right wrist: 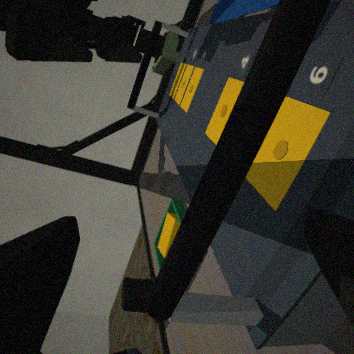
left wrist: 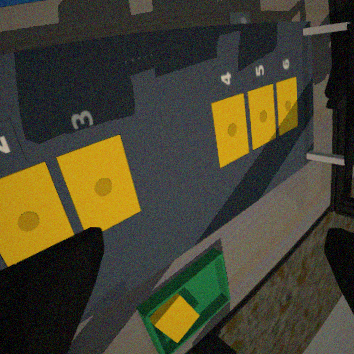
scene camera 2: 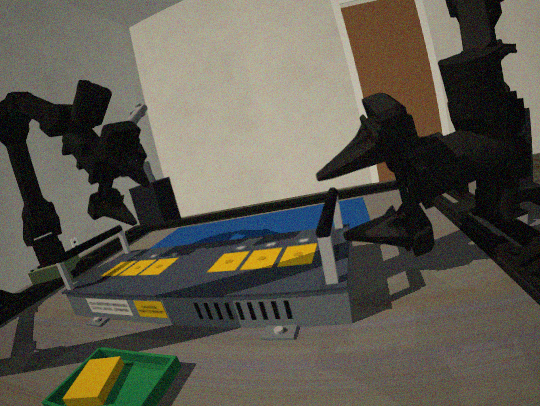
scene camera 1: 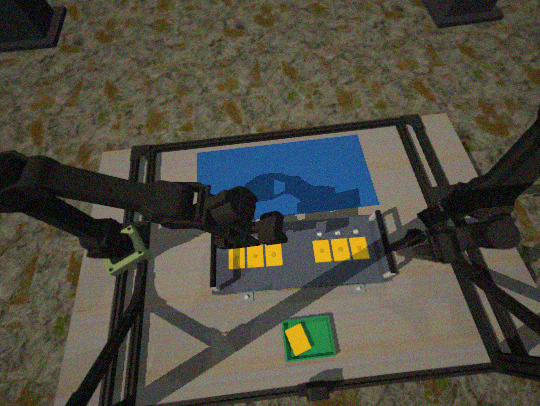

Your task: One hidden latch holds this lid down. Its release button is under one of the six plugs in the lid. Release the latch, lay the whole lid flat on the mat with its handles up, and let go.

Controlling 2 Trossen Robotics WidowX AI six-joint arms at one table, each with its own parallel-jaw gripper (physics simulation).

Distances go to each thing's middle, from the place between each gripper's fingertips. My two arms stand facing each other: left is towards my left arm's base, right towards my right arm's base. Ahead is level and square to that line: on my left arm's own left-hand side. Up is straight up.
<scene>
I see the yellow plug point(left wrist: 174, 317) 210 mm behind my left hand, 30 mm to the right of it and 140 mm below it. From my left hand the other things lie so: blue mat point(scene camera 1: 309, 176) 260 mm ahead, 60 mm to the right, 150 mm below; then green tray point(scene camera 2: 142, 371) 210 mm behind, 60 mm to the right, 140 mm below.
The green tray lies 230 mm to the left of my right hand, 170 mm behind it and 100 mm below it. Also, from my right hand: yellow plug: 250 mm to the left, 170 mm behind, 100 mm below; then blue mat: 300 mm ahead, 220 mm to the left, 110 mm below.
</scene>
